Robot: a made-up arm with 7 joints.
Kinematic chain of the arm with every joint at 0, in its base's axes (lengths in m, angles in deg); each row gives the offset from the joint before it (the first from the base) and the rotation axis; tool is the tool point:
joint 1: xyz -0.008 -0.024 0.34 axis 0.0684 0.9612 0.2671
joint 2: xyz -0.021 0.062 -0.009 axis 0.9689 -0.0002 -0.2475
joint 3: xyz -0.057 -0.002 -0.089 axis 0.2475 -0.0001 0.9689
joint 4: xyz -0.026 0.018 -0.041 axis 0.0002 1 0
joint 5: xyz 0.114 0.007 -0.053 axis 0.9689 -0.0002 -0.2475
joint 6: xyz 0.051 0.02 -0.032 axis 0.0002 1 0
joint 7: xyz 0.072 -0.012 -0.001 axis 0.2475 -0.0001 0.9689
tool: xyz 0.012 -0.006 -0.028
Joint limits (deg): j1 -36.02..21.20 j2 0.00..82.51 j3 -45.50..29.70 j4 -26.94..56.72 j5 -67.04..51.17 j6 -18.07..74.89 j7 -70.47..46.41
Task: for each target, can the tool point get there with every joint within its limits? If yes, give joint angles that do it. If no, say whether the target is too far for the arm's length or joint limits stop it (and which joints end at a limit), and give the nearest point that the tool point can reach.
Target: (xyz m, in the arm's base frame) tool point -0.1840 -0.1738 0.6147
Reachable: no: joint limits stop it (at a limit: joint 1, joint 2, joint 3, joint 4, joint 6, joint 7) | nearest point 0.0878 0.0736 0.4987 | short by 0.385 m
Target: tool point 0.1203 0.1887 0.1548
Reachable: yes | joints 6.44 26.29 11.80 -16.41 -1.58 32.11 15.32
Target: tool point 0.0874 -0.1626 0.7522
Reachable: no: joint limits stop it (at a limit: joint 1, joint 2, joint 3, joint 4, joint 5, joint 7) | nearest point 0.0849 0.0828 0.5097 | short by 0.345 m
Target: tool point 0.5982 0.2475 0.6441
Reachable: no: too far | nearest point 0.2192 0.2113 0.4231 | short by 0.440 m
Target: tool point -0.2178 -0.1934 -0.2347
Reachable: no: too far | nearest point -0.1481 -0.0530 -0.0364 | short by 0.253 m
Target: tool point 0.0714 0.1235 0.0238
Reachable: yes | joints -1.04 36.17 -31.02 9.50 6.08 27.25 -28.89
